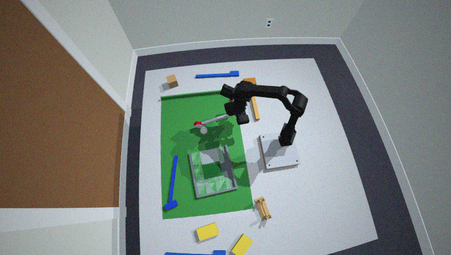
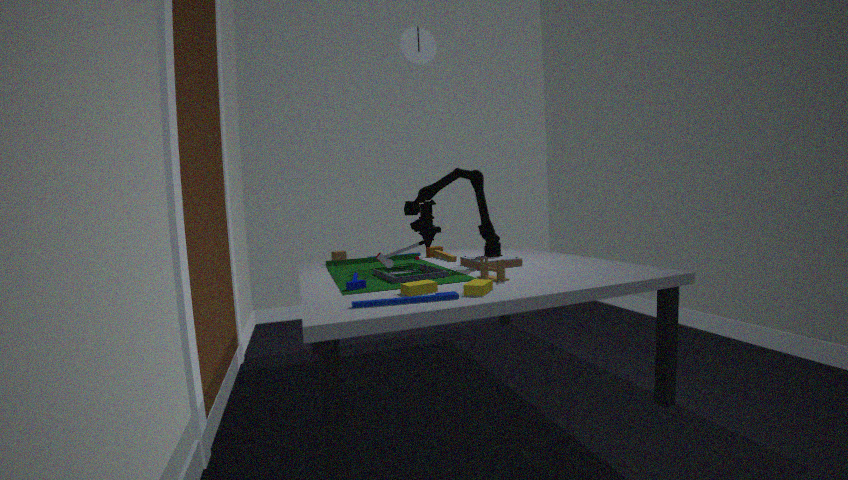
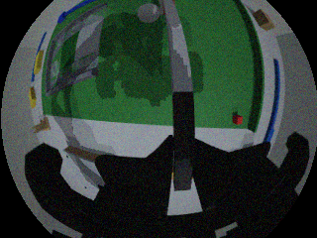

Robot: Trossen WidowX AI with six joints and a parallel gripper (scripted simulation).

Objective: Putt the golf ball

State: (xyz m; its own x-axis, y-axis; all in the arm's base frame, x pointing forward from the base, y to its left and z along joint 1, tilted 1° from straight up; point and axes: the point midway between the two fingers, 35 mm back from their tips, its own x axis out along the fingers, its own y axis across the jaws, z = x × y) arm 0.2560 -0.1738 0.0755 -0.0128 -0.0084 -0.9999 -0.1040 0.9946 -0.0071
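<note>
My gripper tip is 12 cm short of the red putter and 2 cm to the right of it. Round my gripper tip: white golf ball (20 cm ahead, 6 cm to the left, 5 cm below); then green mat (23 cm ahead, 15 cm to the left, 8 cm below); then small red cube (15 cm to the right, 7 cm below, 1 cm ahead).
</note>
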